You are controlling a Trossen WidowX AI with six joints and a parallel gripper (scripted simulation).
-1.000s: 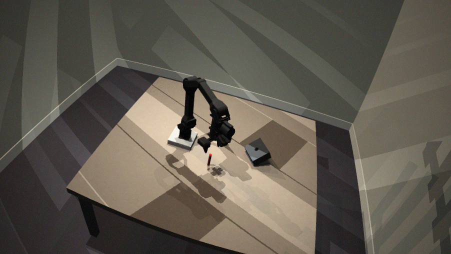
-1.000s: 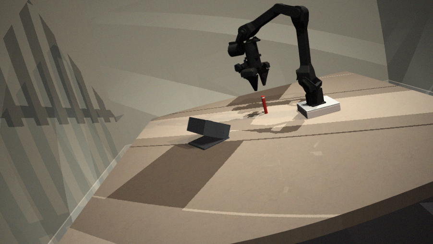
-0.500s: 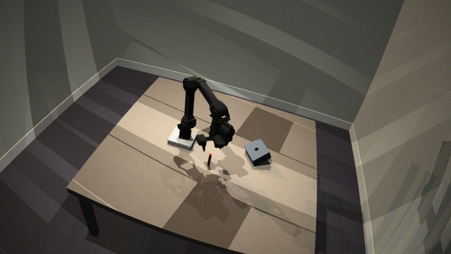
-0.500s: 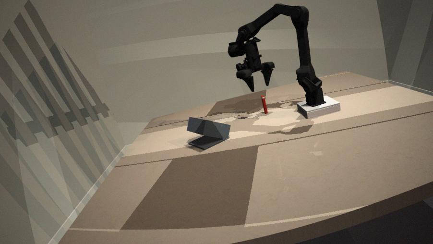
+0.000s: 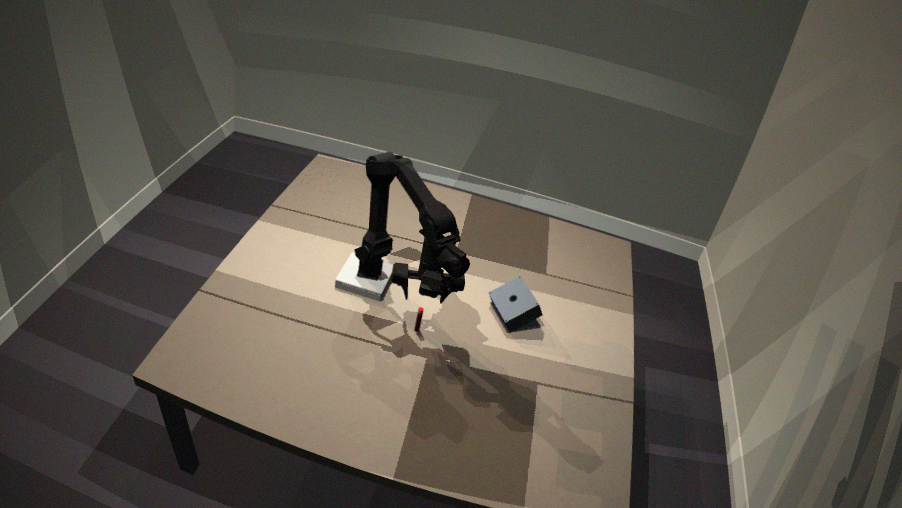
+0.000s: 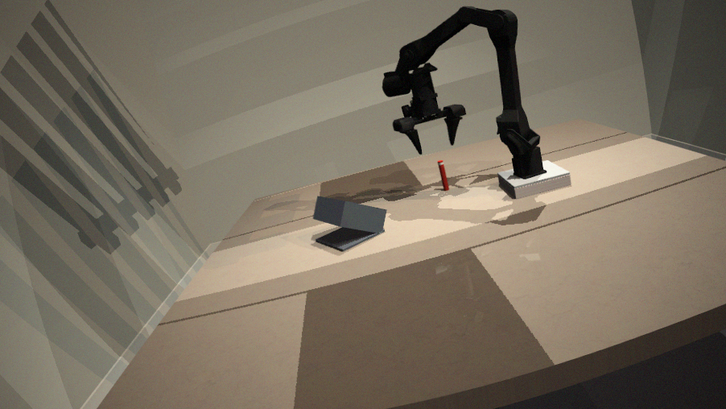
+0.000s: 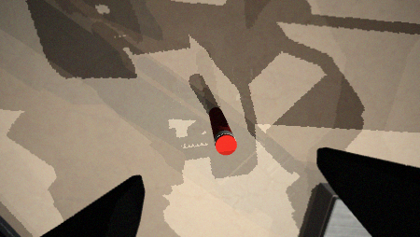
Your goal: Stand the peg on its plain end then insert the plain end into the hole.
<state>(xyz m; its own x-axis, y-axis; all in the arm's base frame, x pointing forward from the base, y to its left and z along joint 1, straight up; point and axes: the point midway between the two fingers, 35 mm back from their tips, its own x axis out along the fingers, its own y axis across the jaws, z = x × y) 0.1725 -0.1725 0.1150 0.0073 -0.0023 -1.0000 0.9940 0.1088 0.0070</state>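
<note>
My gripper tip is 50 mm above the red peg. Also, from my gripper tip: dark flat foot 280 mm ahead, 140 mm to the left, 110 mm below; then sloped panel 270 mm ahead, 130 mm to the left, 60 mm below.
</note>
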